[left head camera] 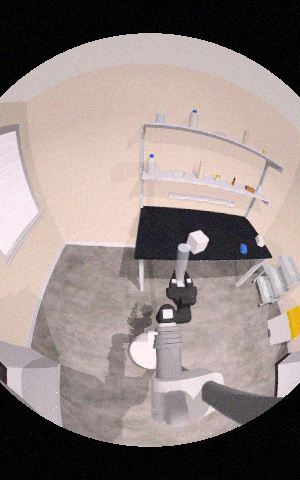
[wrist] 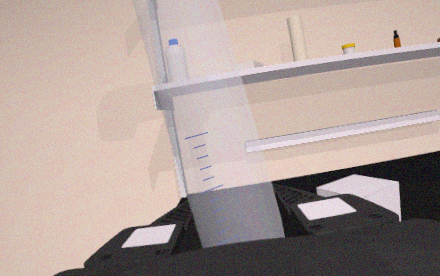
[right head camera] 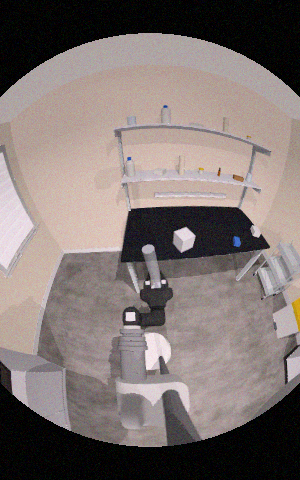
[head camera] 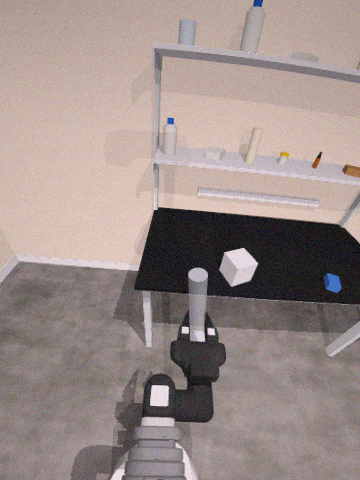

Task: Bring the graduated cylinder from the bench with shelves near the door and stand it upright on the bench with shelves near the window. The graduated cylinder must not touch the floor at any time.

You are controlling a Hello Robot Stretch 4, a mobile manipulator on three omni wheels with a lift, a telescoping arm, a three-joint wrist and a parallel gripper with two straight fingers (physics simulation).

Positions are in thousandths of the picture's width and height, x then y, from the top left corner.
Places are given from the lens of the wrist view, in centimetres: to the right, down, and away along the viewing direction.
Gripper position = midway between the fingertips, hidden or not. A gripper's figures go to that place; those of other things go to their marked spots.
my gripper (wrist: 540,755): 1, 4, 17
graduated cylinder (wrist: 467,389): -1, -1, 12
